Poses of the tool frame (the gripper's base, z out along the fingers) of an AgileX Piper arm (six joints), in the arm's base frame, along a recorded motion.
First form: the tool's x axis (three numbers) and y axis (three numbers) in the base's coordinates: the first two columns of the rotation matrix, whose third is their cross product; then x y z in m.
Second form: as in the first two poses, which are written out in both.
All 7 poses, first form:
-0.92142, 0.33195, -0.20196, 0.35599, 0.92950, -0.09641, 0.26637, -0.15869, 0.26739
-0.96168, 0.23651, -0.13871, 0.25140, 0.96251, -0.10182, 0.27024, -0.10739, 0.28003
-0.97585, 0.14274, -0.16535, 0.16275, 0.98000, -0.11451, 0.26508, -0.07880, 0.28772
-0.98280, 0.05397, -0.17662, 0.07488, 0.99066, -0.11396, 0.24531, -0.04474, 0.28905
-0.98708, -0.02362, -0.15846, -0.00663, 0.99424, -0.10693, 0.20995, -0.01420, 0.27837
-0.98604, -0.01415, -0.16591, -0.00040, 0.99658, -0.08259, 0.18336, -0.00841, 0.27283
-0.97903, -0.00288, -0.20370, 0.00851, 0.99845, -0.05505, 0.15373, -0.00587, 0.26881
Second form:
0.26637, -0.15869, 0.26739, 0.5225, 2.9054, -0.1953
0.27024, -0.10739, 0.28003, 0.3729, 2.9875, -0.1793
0.26508, -0.07880, 0.28772, 0.2305, 2.9696, -0.1910
0.24531, -0.04474, 0.28905, 0.0965, 2.9606, -0.1792
0.20995, -0.01420, 0.27837, -0.0227, 2.9771, -0.1588
0.18336, -0.00841, 0.27283, -0.0109, 2.9719, -0.1229
0.15373, -0.00587, 0.26881, 0.0042, 2.9353, -0.0821

